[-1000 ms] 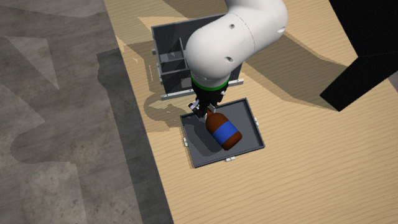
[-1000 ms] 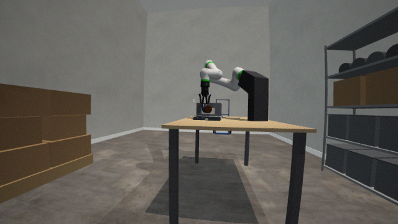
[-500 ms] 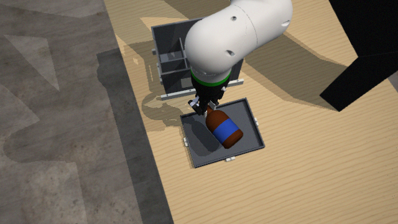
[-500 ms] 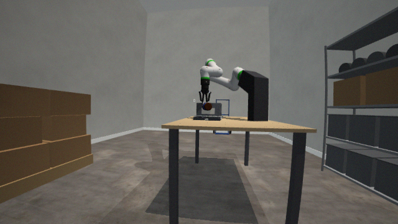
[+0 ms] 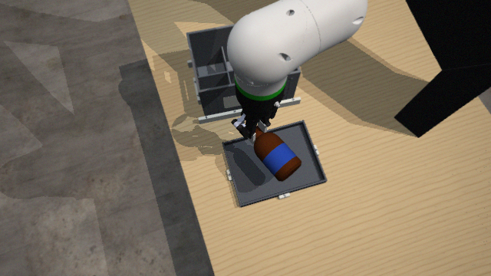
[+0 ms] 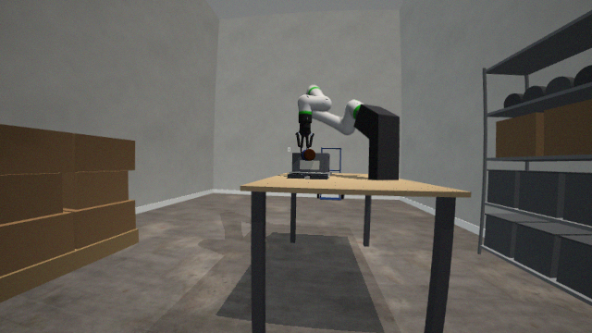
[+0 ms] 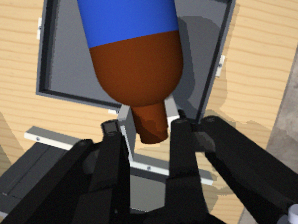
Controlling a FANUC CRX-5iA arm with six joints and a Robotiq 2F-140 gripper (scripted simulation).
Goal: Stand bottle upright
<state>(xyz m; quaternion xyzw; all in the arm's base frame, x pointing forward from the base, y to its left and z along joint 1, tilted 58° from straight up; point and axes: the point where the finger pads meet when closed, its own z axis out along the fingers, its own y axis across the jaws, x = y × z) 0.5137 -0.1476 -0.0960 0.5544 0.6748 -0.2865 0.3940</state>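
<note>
Now: the bottle 50 mm to the left of my hand and 20 mm below it. From my hand the other things lie so: dark grey crate: 200 mm to the right, 100 mm behind, 80 mm below; tray: 160 mm below, 60 mm to the left, 20 mm behind.
</note>
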